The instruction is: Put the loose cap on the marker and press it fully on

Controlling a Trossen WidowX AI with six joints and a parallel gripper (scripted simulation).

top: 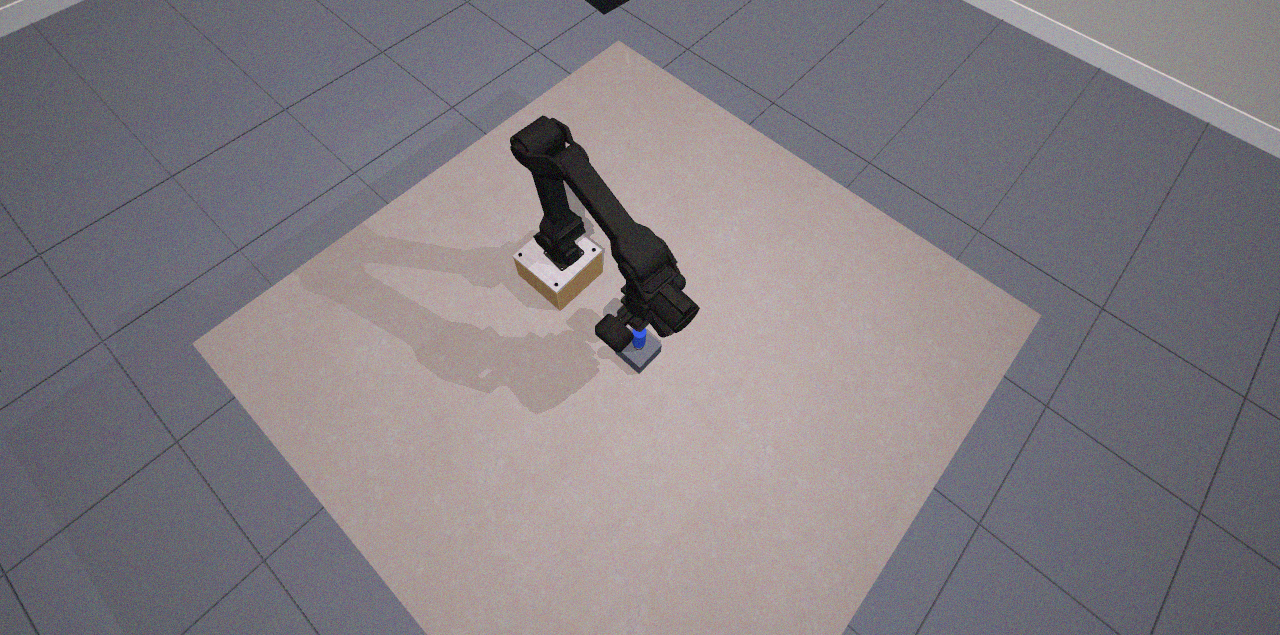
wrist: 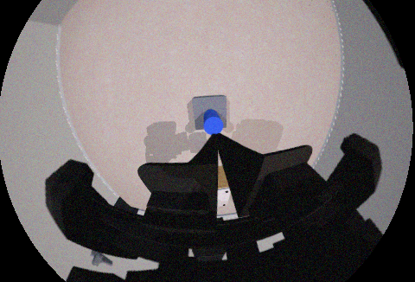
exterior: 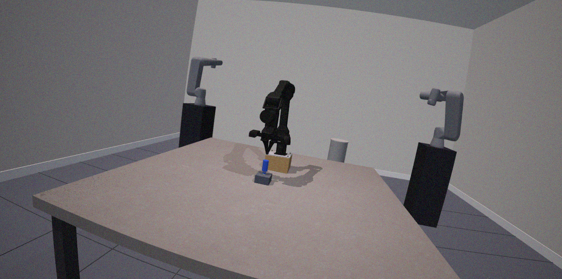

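The blue cap lies 6 cm below my gripper tip. Round my gripper tip: holder block 12 cm below.
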